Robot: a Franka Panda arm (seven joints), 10 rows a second.
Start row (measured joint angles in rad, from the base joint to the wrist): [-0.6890 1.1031 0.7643 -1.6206 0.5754 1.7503 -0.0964]
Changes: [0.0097 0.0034 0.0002 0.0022 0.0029 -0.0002 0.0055]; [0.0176 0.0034 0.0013 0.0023 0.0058 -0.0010 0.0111]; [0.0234 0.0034 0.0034 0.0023 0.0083 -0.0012 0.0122]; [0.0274 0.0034 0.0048 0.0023 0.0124 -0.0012 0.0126]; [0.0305 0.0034 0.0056 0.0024 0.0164 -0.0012 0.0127]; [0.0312 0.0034 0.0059 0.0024 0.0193 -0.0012 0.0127]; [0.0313 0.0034 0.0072 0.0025 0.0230 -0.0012 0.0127]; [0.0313 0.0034 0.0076 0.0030 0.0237 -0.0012 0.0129]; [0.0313 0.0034 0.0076 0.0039 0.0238 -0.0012 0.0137]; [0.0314 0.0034 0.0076 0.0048 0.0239 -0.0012 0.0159]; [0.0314 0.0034 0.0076 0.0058 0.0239 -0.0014 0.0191]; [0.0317 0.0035 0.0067 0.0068 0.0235 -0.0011 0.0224]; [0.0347 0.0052 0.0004 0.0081 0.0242 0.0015 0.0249]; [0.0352 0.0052 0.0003 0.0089 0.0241 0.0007 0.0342]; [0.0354 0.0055 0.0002 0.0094 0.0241 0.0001 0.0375]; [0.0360 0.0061 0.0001 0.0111 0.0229 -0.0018 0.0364]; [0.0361 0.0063 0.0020 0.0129 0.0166 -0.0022 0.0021]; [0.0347 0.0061 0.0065 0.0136 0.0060 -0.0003 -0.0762]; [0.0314 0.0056 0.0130 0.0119 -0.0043 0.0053 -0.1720]
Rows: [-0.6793 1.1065 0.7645 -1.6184 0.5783 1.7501 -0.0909]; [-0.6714 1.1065 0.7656 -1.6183 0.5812 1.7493 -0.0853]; [-0.6656 1.1065 0.7677 -1.6183 0.5837 1.7491 -0.0842]; [-0.6616 1.1065 0.7691 -1.6183 0.5878 1.7491 -0.0838]; [-0.6585 1.1065 0.7699 -1.6182 0.5918 1.7491 -0.0837]; [-0.6578 1.1065 0.7702 -1.6182 0.5947 1.7491 -0.0837]; [-0.6577 1.1065 0.7715 -1.6181 0.5984 1.7491 -0.0837]; [-0.6577 1.1065 0.7719 -1.6176 0.5991 1.7491 -0.0835]; [-0.6577 1.1065 0.7719 -1.6167 0.5992 1.7491 -0.0827]; [-0.6576 1.1065 0.7719 -1.6158 0.5993 1.7491 -0.0805]; [-0.6576 1.1065 0.7719 -1.6148 0.5993 1.7489 -0.0773]; [-0.6573 1.1066 0.7710 -1.6138 0.5989 1.7492 -0.0740]; [-0.6543 1.1083 0.7647 -1.6125 0.5996 1.7518 -0.0715]; [-0.6538 1.1083 0.7646 -1.6117 0.5995 1.7510 -0.0622]; [-0.6536 1.1086 0.7645 -1.6112 0.5995 1.7504 -0.0589]; [-0.6530 1.1092 0.7644 -1.6095 0.5983 1.7485 -0.0600]; [-0.6529 1.1094 0.7663 -1.6077 0.5920 1.7481 -0.0943]; [-0.6543 1.1092 0.7708 -1.6070 0.5814 1.7500 -0.1726]; [-0.6576 1.1087 0.7773 -1.6087 0.5711 1.7556 -0.2684]
